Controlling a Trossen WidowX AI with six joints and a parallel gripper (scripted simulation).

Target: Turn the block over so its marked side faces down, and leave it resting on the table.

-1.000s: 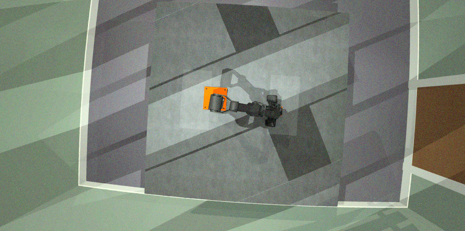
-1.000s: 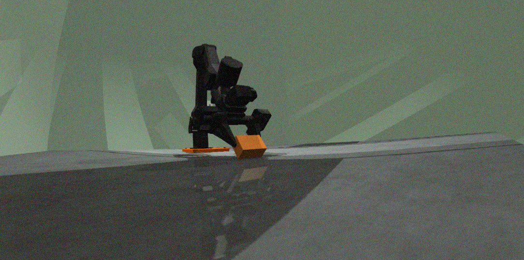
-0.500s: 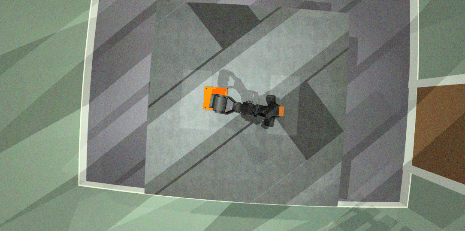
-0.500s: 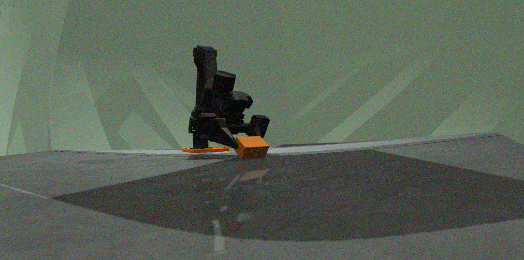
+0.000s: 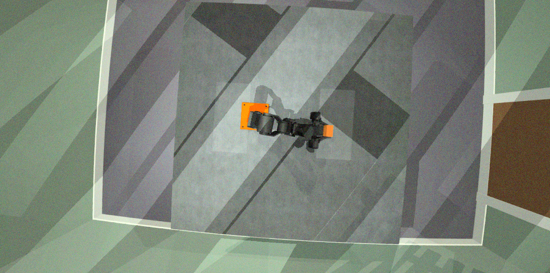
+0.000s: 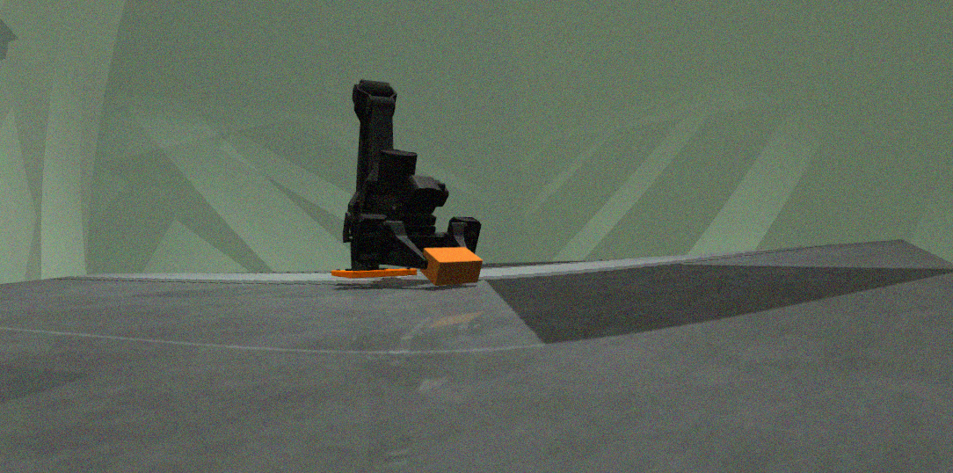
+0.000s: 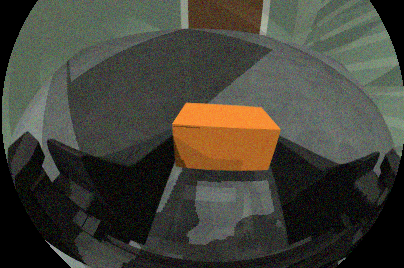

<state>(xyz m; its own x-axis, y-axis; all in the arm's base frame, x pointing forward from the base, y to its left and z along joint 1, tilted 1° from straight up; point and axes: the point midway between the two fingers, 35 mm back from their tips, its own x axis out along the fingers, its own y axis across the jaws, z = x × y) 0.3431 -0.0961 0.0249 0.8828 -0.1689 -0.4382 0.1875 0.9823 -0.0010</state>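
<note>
Right now the orange block is 1 cm below my gripper tip.
</note>
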